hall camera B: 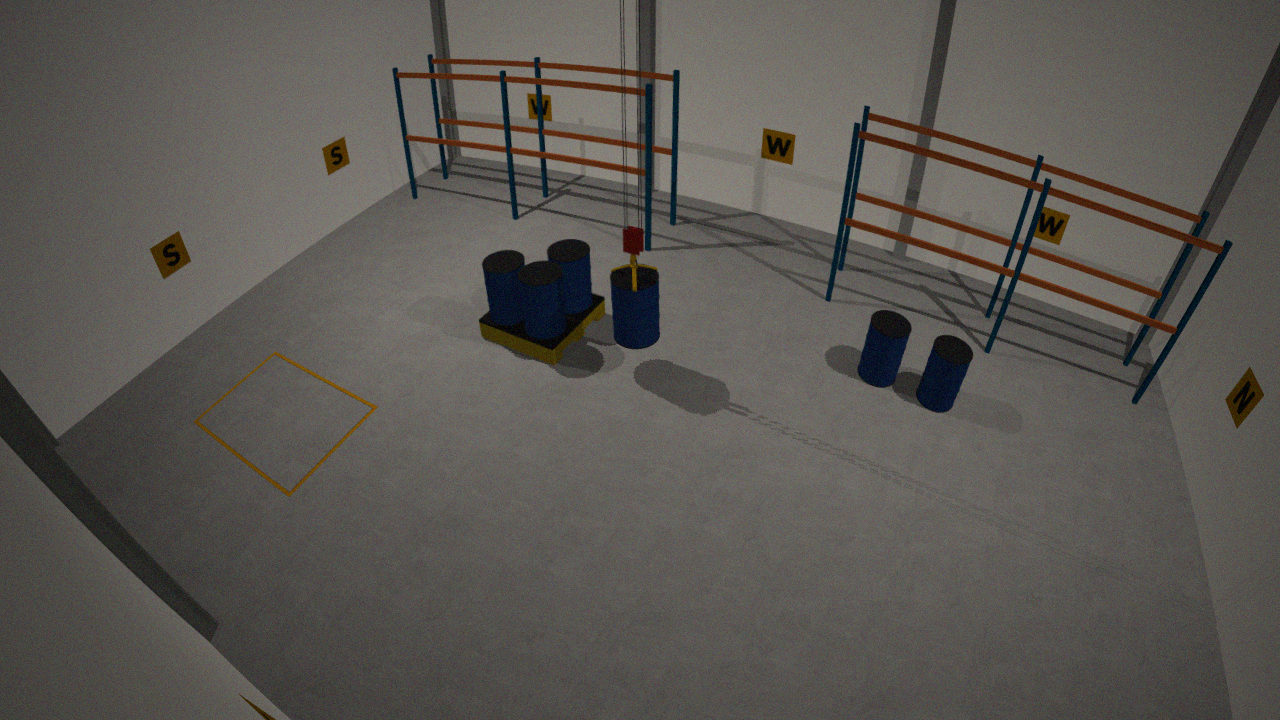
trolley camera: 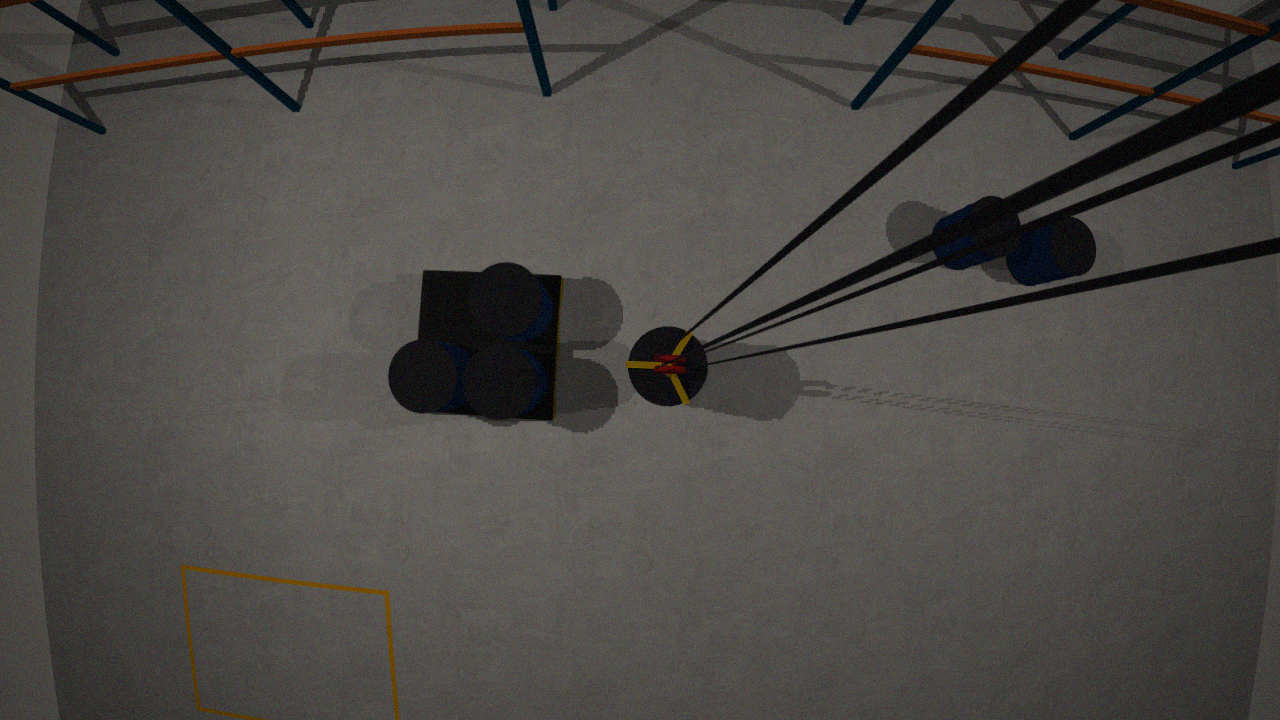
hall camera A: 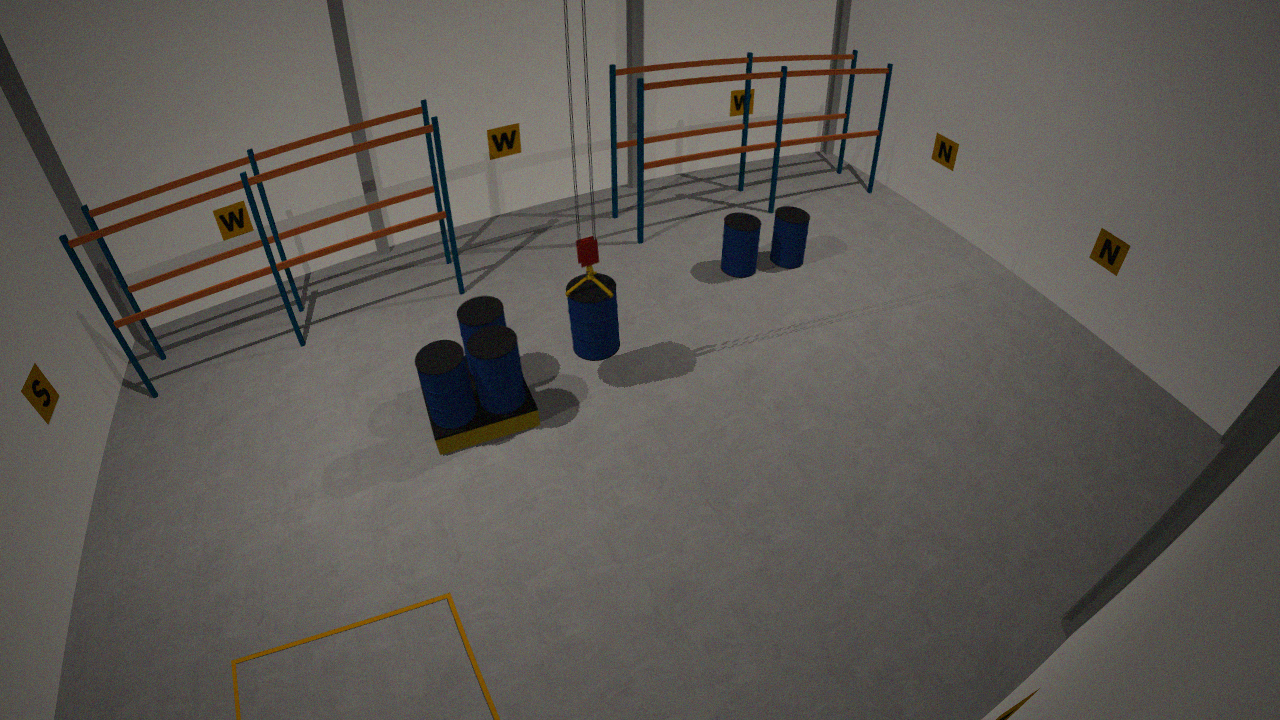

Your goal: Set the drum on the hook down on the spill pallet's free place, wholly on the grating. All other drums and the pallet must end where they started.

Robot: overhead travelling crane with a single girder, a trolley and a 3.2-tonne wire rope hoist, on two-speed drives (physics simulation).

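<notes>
A blue drum with a black lid [hall camera A: 594, 326] [hall camera B: 635, 315] [trolley camera: 648, 383] hangs upright in the yellow three-armed grab under the red hook block. The gripper [hall camera A: 589, 281] [hall camera B: 634, 270] [trolley camera: 669, 364] is shut on it. The drum's shadow lies apart from it, so it hangs above the floor, beside the pallet, right of it in all views. The spill pallet [hall camera A: 488, 435] [hall camera B: 519, 343] [trolley camera: 442, 300] has a yellow rim and black grating. Three blue drums stand on it. Its free place is the upper left quarter in the trolley view, hidden behind drums in both hall views.
Two more blue drums [hall camera A: 740, 246] [hall camera B: 884, 351] stand near the right-hand rack in the hall views. Blue and orange racks [hall camera A: 275, 268] [hall camera B: 508, 152] stand along the W wall. A yellow outlined square [hall camera A: 340, 629] [hall camera B: 331, 381] [trolley camera: 286, 581] is marked on the floor.
</notes>
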